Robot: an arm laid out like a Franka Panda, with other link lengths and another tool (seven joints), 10 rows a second.
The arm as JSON. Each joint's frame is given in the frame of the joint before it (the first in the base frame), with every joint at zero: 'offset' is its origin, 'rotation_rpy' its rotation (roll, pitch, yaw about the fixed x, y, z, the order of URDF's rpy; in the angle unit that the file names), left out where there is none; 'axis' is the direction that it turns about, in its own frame. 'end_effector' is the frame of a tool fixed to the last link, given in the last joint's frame.
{
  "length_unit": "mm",
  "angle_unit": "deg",
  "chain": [
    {
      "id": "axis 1",
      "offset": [
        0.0,
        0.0,
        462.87
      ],
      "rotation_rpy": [
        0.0,
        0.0,
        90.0
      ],
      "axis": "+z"
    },
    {
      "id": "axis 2",
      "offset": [
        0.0,
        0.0,
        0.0
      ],
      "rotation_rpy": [
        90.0,
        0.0,
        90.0
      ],
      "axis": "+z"
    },
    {
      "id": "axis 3",
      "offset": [
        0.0,
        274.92,
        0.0
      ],
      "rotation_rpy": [
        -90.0,
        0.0,
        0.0
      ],
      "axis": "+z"
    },
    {
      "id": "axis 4",
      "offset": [
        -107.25,
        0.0,
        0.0
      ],
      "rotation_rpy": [
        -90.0,
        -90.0,
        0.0
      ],
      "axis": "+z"
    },
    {
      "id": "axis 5",
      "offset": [
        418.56,
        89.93,
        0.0
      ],
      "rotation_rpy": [
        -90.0,
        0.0,
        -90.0
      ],
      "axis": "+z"
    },
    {
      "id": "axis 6",
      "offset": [
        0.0,
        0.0,
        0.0
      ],
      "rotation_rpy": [
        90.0,
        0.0,
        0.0
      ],
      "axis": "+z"
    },
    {
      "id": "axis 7",
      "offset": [
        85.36,
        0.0,
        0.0
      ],
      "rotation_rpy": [
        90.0,
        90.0,
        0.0
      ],
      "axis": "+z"
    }
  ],
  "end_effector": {
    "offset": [
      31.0,
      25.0,
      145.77
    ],
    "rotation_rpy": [
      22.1,
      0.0,
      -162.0
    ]
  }
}
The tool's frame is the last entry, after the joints.
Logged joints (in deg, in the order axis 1, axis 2, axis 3, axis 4, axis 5, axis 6, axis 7), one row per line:
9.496 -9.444 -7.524 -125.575 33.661 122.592 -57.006
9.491 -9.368 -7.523 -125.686 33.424 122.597 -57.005
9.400 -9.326 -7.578 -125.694 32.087 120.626 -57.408
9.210 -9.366 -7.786 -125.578 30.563 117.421 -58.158
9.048 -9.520 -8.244 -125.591 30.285 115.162 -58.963
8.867 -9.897 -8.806 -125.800 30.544 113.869 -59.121
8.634 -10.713 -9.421 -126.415 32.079 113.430 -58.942
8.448 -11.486 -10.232 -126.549 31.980 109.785 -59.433
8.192 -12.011 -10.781 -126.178 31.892 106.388 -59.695
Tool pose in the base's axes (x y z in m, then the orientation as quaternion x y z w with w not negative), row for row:
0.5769 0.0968 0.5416 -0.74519 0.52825 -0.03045 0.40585
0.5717 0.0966 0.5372 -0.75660 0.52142 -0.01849 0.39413
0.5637 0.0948 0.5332 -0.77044 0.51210 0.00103 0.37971
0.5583 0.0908 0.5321 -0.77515 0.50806 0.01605 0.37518
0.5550 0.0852 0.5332 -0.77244 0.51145 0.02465 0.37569
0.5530 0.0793 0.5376 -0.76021 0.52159 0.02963 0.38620
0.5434 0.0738 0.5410 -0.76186 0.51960 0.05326 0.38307
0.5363 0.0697 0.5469 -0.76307 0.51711 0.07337 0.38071
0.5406 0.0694 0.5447 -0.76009 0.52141 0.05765 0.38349
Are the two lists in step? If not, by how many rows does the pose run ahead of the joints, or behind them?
The pose runs 1 row ahead of the joints: the pose in row i belongs to the joints in row i + 1.
